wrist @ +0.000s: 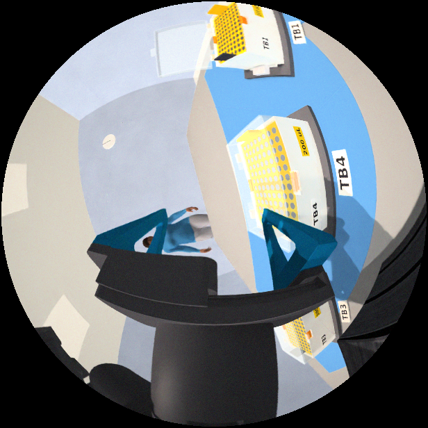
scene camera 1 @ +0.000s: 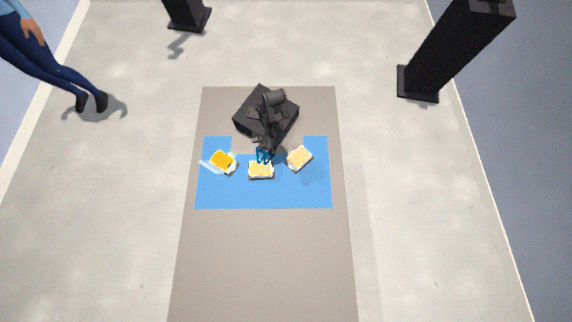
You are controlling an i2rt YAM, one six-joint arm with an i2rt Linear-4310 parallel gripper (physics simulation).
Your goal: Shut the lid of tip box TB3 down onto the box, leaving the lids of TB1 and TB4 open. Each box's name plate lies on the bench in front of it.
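Where they show: gripper, fingertip midpoint: [scene camera 1: 261, 164]; arm's base, link origin: [scene camera 1: 264, 115].
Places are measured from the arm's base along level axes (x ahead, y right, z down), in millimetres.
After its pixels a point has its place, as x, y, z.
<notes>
Tip box TB3 [scene camera 1: 300, 158] @(211, -256, 36) [wrist: 324, 327] stands on the right in the scene view; a clear lid shows over its pale yellow rack, its angle unclear. Its name plate [wrist: 344, 311] lies in front. TB4 [scene camera 1: 261, 170] @(322, -55, 36) [wrist: 314, 180] is the middle box, behind its plate [wrist: 342, 172]; its clear lid shows over and behind the rack, how far open I cannot tell. TB1 [scene camera 1: 222, 160] @(300, 182, 55) [wrist: 266, 30], at left, has its clear lid [scene camera 1: 212, 167] @(356, 219, 38) [wrist: 182, 50] swung wide open; its plate is [wrist: 297, 32]. My gripper [scene camera 1: 263, 156] @(302, -55, -12) [wrist: 214, 213] is open and empty, near TB4's robot-facing side.
The boxes stand on a blue mat [scene camera 1: 260, 197] @(458, -72, 113) on the grey-brown bench [scene camera 1: 260, 260] @(775, -145, 116). The dark arm base [scene camera 1: 245, 112] @(5, 110, -12) is behind the gripper. A person [scene camera 1: 50, 72] [wrist: 180, 235] stands away from the bench. Dark pillars [scene camera 1: 186, 12] [scene camera 1: 445, 52] rise beyond it.
</notes>
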